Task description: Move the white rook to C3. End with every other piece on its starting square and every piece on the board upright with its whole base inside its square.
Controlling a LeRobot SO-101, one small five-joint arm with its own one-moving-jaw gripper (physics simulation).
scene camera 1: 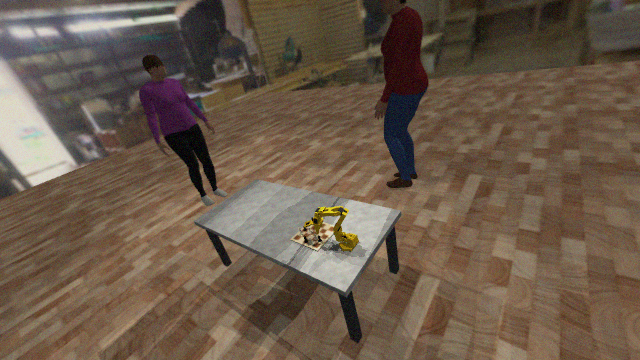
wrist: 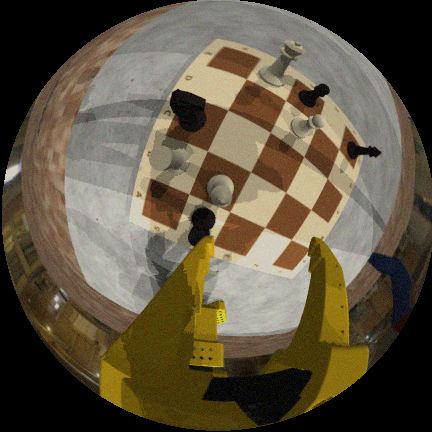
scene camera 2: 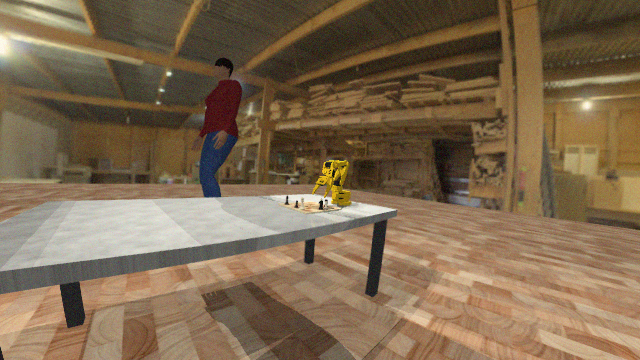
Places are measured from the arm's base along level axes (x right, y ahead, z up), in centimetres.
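Pixels of known places: hand at its tool point: (scene camera 1: 317, 233) (wrist: 213, 243) (scene camera 2: 324, 196); arm's base at its link origin: (scene camera 1: 345, 243) (scene camera 2: 338, 204).
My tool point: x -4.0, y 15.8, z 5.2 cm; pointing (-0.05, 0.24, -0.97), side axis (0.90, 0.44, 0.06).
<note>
Ahead of a thing's pixels: the offset from my tool point to its top centre. "*": to the spot under its first point. Level surfaces: height alone.
The white rook {dx -4.6, dy +3.0, dz -1.3 cm} (wrist: 166, 157) stands on B5, its flat top showing in the wrist view. C3 {dx +3.2, dy +6.3, dz -4.7 cm} (wrist: 277, 162) is a bare brown square near the middle of the chessboard (wrist: 134, 214) (scene camera 1: 296, 240). My gripper (wrist: 261, 241) (scene camera 2: 320, 194) is open, with a V-shaped gap and nothing between its jaws. It hangs above the board. Its left jaw tip is drawn beside the black pawn {dx -0.7, dy -0.9, dz -1.3 cm} (wrist: 202, 218) on A4; whether they touch I cannot tell. A white piece with a rounded, pointed top {dx -0.5, dy +2.2, dz -0.3 cm} (wrist: 220, 189) stands on B4, beside the rook.
A black knight {dx -4.6, dy +6.5, dz -0.7 cm} (wrist: 189, 111) stands on C5, next to the rook. A tall white piece {* dx -0.4, dy +13.5, dz -2.6 cm} (wrist: 281, 67) is on E4, a black pawn {dx +3.2, dy +14.0, dz -1.5 cm} (wrist: 311, 96) on E3, a white pawn {dx +3.5, dy +10.3, dz -1.5 cm} (wrist: 305, 126) on D3 and a slim black piece {dx +11.3, dy +13.6, dz -0.3 cm} (wrist: 361, 150) on E1. The grey table {dz -5.3 cm} (scene camera 1: 250, 210) carries the board.
</note>
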